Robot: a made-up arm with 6 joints. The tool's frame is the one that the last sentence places.
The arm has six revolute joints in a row. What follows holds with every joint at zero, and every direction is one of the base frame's.
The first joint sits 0.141 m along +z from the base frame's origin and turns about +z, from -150 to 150 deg.
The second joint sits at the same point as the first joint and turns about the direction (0.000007, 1, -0.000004), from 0 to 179.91 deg.
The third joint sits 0.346 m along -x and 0.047 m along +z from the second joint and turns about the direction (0.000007, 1, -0.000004), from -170 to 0 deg.
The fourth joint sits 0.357 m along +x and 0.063 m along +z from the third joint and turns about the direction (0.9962, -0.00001, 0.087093), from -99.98 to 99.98 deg.
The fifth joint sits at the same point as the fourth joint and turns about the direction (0.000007, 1, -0.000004), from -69.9 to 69.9 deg.
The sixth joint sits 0.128 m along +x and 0.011 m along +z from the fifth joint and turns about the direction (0.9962, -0.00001, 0.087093), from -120 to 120 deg.
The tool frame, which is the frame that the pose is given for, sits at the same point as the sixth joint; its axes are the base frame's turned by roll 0, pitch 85 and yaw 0 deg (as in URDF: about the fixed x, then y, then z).
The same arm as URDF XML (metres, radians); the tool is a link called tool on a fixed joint. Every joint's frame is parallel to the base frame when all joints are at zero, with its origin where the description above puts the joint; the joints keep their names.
<robot name="arm">
<link name="base"/>
<link name="link1"/>
<link name="link2"/>
<link name="link3"/>
<link name="link4"/>
<link name="link5"/>
<link name="link6"/>
<link name="tool"/>
<joint name="joint 1" type="revolute"><parent link="base"/><child link="link1"/><origin xyz="0 0 0.141"/><axis xyz="0 0 1"/><limit lower="-2.618" upper="2.618"/></joint>
<joint name="joint 2" type="revolute"><parent link="link1"/><child link="link2"/><origin xyz="0 0 0"/><axis xyz="0 1 0"/><limit lower="0" upper="3.14"/></joint>
<joint name="joint 3" type="revolute"><parent link="link2"/><child link="link3"/><origin xyz="-0.346 0 0.047"/><axis xyz="0 1 0"/><limit lower="-2.9671" upper="0"/></joint>
<joint name="joint 4" type="revolute"><parent link="link3"/><child link="link4"/><origin xyz="0.357 0 0.063"/><axis xyz="0.9962 0 0.0871"/><limit lower="-1.745" upper="1.745"/></joint>
<joint name="joint 5" type="revolute"><parent link="link4"/><child link="link5"/><origin xyz="0 0 0"/><axis xyz="0 1 0"/><limit lower="-1.22" upper="1.22"/></joint>
<joint name="joint 6" type="revolute"><parent link="link5"/><child link="link6"/><origin xyz="0.128 0 0.011"/><axis xyz="0.9962 0 0.0871"/><limit lower="-2.0944" upper="2.0944"/></joint>
<joint name="tool_joint" type="fixed"><parent link="link6"/><child link="tool"/><origin xyz="0 0 0" rpy="0 1.4835 0"/></joint>
</robot>

